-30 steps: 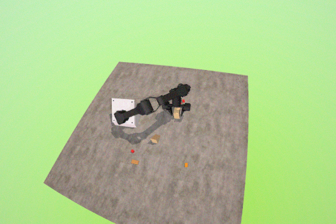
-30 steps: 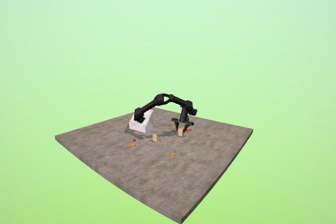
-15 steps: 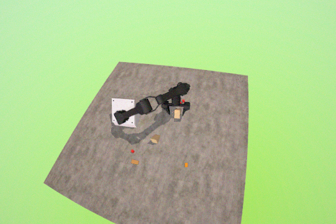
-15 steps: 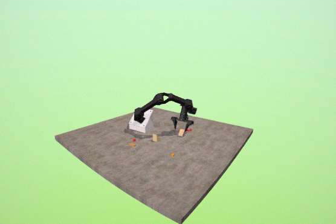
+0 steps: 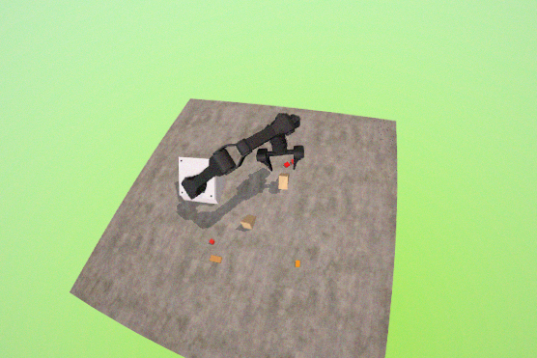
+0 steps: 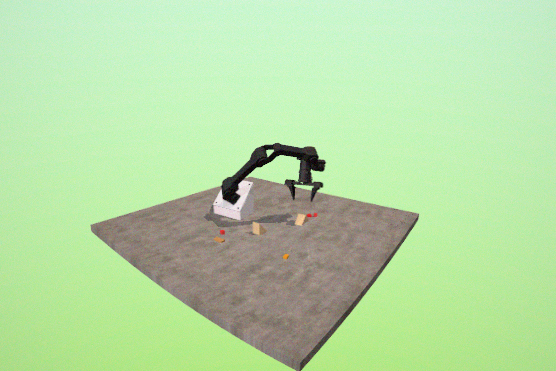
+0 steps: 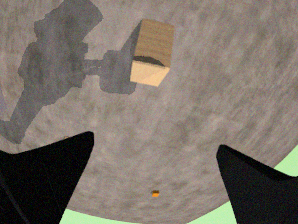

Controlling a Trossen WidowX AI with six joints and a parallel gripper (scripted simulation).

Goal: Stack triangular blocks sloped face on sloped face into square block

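Now: the tan triangular block 10 mm behind my gripper tip, 20 mm to the left of it and 100 mm below it. Also, from my gripper tip: orange piece 160 mm ahead, 320 mm to the right, 120 mm below.
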